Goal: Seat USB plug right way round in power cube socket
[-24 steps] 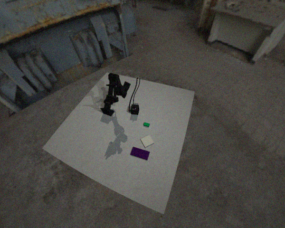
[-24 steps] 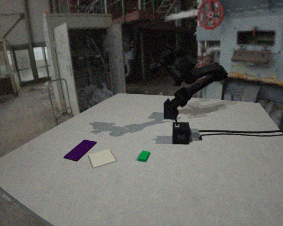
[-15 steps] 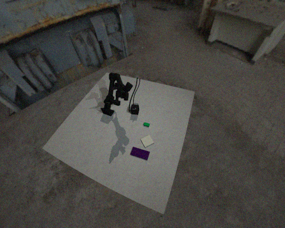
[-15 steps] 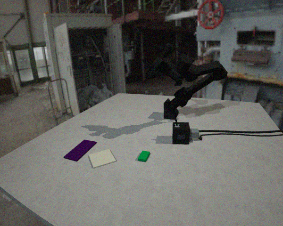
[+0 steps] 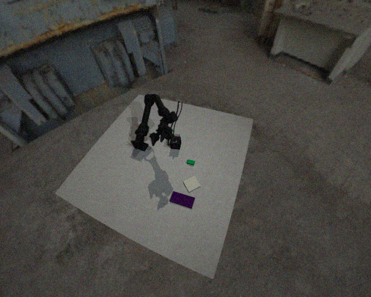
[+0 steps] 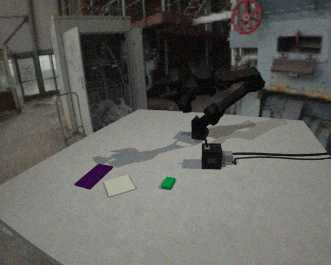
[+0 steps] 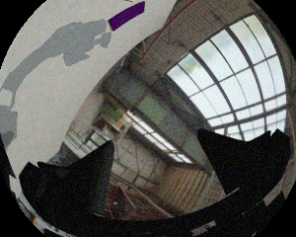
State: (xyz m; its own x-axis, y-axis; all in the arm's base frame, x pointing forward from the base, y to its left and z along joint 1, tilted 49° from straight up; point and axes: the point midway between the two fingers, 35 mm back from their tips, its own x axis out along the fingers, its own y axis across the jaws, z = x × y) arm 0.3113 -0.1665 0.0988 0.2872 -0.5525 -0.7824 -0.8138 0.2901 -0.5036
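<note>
Now: the USB plug 20 mm behind my gripper tip, 200 mm to the left of it and 200 mm below it. Round my gripper tip: green block 160 mm ahead, 120 mm to the left, 290 mm below; cream tile 250 mm ahead, 30 mm to the right, 290 mm below; pale socket 20 mm behind, 200 mm to the left, 220 mm below.
</note>
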